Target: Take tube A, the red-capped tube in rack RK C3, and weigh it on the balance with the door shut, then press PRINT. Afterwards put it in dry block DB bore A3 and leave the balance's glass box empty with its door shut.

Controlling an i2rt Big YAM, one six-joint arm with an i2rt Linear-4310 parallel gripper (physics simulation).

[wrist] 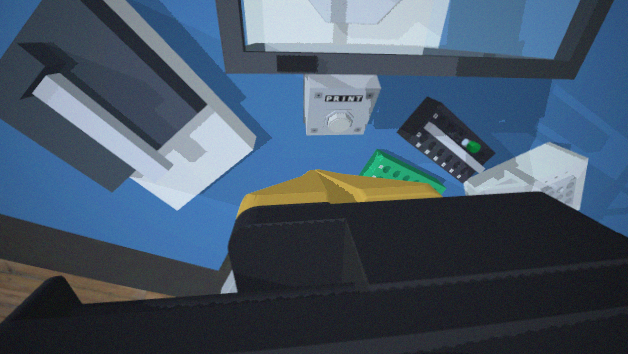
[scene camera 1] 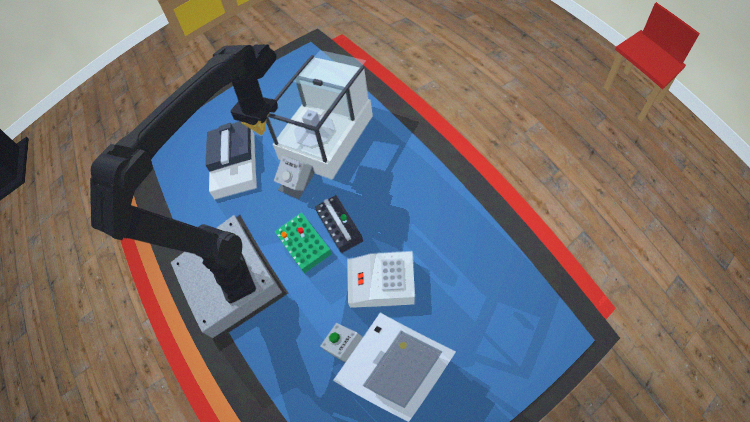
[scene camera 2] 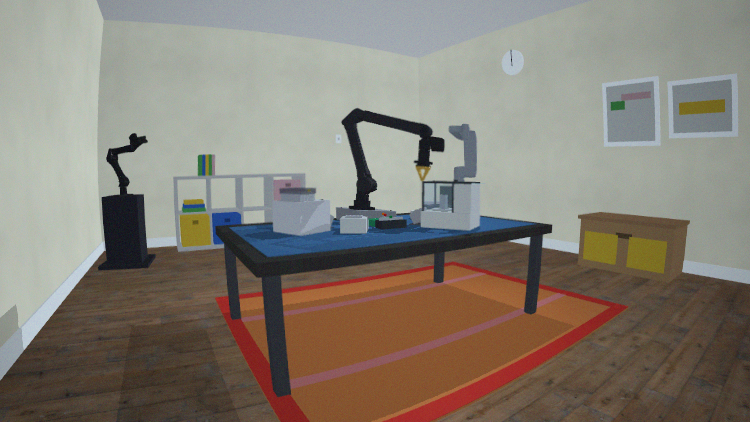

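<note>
Tube A's red cap [scene camera 1: 300, 230] [scene camera 2: 384, 214] shows in the green rack [scene camera 1: 316, 262] [wrist: 377, 159]. My gripper [scene camera 1: 262, 132] [scene camera 2: 422, 179] is shut and empty, pointing down above the near left corner of the balance [scene camera 1: 348, 149] [scene camera 2: 466, 204] [wrist: 400, 65]. Its yellow fingers also show in the wrist view. Inside the glass box the pale weighing parts show and no coloured cap does. I cannot tell for certain how the door stands. The PRINT box [scene camera 1: 300, 173] [wrist: 312, 107] sits before the balance. The white block with a grid of bores [scene camera 1: 393, 274] [scene camera 2: 354, 224] [wrist: 550, 160] looks like the dry block.
An orange-capped tube [scene camera 1: 283, 234] shares the green rack. A black rack [scene camera 1: 351, 242] [scene camera 2: 390, 224] [wrist: 414, 125] holds a green-capped tube [scene camera 1: 343, 217] [wrist: 472, 146]. A dark-lidded white device [scene camera 1: 233, 178] [wrist: 215, 150] stands beside the balance. A large white device [scene camera 1: 361, 362] and green button box [scene camera 1: 334, 337] stand at the other end.
</note>
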